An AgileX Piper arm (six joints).
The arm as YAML. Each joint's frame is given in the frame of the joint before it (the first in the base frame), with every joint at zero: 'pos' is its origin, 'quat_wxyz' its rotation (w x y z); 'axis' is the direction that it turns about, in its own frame. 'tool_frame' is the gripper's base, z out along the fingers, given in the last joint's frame.
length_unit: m
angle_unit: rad
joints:
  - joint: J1
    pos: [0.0, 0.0, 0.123]
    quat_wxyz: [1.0, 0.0, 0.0, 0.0]
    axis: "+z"
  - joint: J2
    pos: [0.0, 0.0, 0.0]
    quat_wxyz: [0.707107, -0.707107, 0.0, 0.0]
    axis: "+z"
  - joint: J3
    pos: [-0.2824, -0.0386, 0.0]
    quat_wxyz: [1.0, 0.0, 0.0, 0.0]
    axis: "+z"
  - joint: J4
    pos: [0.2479, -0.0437, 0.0]
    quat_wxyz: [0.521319, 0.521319, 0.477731, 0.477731]
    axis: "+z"
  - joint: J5
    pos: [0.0, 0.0, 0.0]
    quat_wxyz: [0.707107, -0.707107, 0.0, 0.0]
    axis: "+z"
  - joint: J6
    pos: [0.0, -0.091, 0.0]
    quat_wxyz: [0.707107, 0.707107, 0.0, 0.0]
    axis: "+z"
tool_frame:
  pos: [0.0, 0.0, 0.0]
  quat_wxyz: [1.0, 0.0, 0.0, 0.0]
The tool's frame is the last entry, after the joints.
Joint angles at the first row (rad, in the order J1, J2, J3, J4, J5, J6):
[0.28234, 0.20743, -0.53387, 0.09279, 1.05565, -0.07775]
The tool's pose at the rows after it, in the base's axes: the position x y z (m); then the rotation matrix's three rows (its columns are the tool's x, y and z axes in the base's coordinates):
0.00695 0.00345 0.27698; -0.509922 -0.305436 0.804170; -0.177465 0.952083 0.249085; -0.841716 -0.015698 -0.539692
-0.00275 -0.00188 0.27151; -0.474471 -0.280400 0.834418; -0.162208 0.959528 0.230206; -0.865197 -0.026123 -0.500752
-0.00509 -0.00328 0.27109; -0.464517 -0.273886 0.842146; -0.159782 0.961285 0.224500; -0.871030 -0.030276 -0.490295
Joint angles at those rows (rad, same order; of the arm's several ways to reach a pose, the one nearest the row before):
[0.28240, 0.08654, -0.50291, 0.01721, 1.07378, -0.03655]
[0.28239, 0.00970, -0.48722, -0.01289, 1.08926, -0.01761]
[0.28236, -0.00669, -0.48721, -0.02143, 1.09373, -0.01420]

